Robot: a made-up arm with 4 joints.
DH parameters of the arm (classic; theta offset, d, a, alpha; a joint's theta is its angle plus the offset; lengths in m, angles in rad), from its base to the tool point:
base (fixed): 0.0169 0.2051 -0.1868 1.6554
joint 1: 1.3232 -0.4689 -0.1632 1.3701
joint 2: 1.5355 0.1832 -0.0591 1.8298
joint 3: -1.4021 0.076 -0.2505 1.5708
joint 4: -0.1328 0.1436 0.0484 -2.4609
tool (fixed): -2.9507 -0.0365 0 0
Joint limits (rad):
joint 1: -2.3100..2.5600
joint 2: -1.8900..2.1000
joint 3: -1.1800..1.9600
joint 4: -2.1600..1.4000
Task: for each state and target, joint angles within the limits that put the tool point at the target. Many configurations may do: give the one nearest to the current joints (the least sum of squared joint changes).
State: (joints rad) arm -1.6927 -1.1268 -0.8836 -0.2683
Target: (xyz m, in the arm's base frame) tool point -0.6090 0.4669 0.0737
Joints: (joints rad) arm -2.2773 -1.0673 -1.1320 -0.2696
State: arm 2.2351 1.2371 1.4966 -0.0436
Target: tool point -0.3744 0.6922 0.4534
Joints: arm 2.5322 0.4598 0.6448 -0.4594
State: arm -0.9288 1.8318 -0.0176 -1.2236
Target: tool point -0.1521 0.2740 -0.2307
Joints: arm -1.0097 1.9573 -0.5965 -1.4038
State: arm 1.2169 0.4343 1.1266 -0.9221
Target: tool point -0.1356 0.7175 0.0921
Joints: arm 0.6972 0.1321 1.7786 -0.9614
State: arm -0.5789 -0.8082 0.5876 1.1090
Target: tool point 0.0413 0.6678 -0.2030
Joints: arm 0.0283 -1.2479 0.1594 1.3804
